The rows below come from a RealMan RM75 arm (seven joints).
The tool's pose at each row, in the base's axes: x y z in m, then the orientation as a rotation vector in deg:
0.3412, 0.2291, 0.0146, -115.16, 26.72, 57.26
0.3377, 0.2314, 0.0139, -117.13, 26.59, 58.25
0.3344, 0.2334, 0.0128, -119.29, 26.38, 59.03
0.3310, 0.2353, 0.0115, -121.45, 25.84, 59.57
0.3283, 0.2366, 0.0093, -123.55, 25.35, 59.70
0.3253, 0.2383, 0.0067, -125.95, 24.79, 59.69
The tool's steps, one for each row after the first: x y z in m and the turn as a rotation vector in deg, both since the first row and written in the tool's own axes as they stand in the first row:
-0.0015, 0.0012, 0.0038, -2.09, 0.24, 0.58
-0.0026, 0.0026, 0.0074, -4.27, 0.66, 1.04
-0.0036, 0.0043, 0.0110, -6.41, 1.11, 1.17
-0.0035, 0.0063, 0.0141, -8.33, 1.77, 1.17
-0.0033, 0.0085, 0.0178, -10.46, 2.61, 1.10

